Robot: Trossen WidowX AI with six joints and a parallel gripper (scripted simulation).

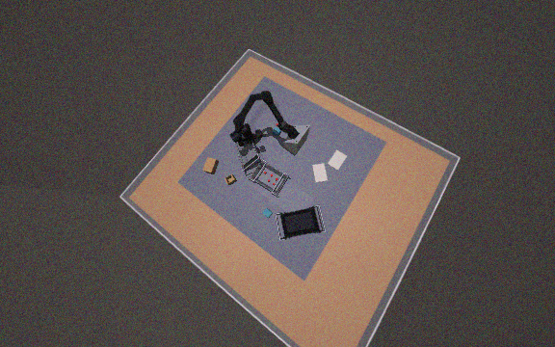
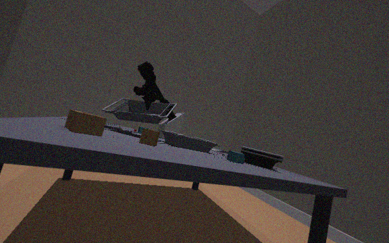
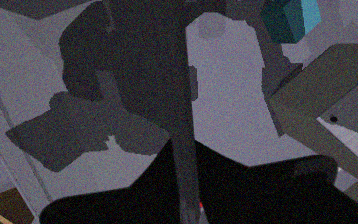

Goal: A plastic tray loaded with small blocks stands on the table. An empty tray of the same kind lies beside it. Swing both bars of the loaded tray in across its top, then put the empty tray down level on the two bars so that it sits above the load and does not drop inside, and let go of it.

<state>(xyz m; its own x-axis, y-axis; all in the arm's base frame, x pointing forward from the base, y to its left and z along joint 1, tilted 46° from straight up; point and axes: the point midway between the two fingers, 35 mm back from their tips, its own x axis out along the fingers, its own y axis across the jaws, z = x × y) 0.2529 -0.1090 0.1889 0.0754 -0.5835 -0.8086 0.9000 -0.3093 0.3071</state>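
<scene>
The grey tray lies 70 mm ahead of my gripper tip and 40 mm to the right of it.
</scene>
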